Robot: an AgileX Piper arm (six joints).
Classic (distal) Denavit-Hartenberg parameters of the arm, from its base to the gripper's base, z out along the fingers. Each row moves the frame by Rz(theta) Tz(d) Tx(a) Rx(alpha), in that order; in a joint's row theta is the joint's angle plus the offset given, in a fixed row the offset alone. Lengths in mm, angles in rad.
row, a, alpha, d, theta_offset
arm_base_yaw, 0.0, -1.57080, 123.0, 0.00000
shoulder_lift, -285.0, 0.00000, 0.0, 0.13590
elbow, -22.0, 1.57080, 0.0, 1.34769
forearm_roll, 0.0, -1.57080, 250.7, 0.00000
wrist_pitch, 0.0, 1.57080, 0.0, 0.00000
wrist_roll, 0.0, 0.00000, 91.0, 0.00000
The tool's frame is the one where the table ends.
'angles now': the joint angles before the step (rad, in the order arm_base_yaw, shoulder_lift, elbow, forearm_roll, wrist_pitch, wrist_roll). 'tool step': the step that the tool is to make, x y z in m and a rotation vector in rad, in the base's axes. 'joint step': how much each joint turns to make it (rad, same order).
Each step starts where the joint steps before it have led.
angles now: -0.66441, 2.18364, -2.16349, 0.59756, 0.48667, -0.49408
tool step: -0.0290, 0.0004, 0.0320, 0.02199, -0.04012, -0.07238
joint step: -0.03043, -0.10583, 0.06443, -0.05898, -0.00425, 0.11012
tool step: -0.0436, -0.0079, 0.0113, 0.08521, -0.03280, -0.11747
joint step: -0.06799, -0.12671, 0.15709, -0.01915, -0.02728, 0.11156
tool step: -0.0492, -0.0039, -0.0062, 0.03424, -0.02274, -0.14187
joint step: -0.07289, -0.14230, 0.23682, -0.00617, -0.10929, 0.04796
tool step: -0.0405, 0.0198, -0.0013, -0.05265, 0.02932, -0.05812
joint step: -0.03264, -0.15977, 0.22130, -0.00630, -0.08517, -0.05152
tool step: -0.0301, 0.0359, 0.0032, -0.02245, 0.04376, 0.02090
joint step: -0.00086, -0.16408, 0.16980, -0.00214, 0.01336, -0.04912
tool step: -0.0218, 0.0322, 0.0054, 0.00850, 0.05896, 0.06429
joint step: -0.00031, -0.12690, 0.08636, -0.00421, 0.10441, -0.04155
